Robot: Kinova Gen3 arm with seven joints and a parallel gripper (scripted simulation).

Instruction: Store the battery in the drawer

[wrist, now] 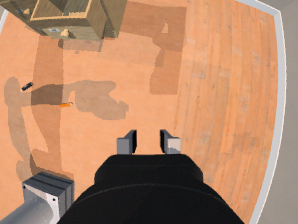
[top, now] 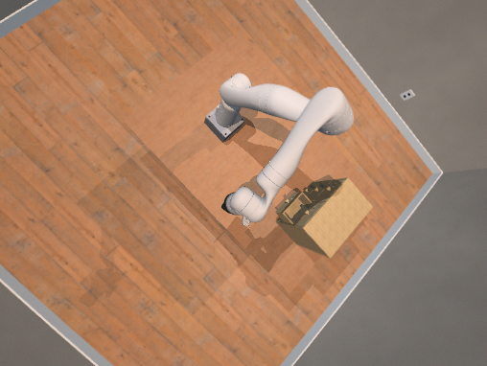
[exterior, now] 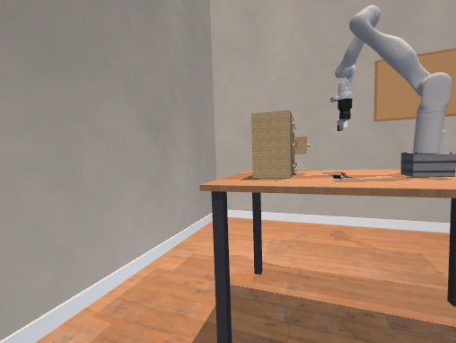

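The AAA battery is 270 mm to the left of my hand and 260 mm below it. Also, from my hand: black battery: 460 mm to the left, 250 mm below, 30 mm ahead; drawer: 260 mm ahead, 230 mm to the left, 130 mm below.
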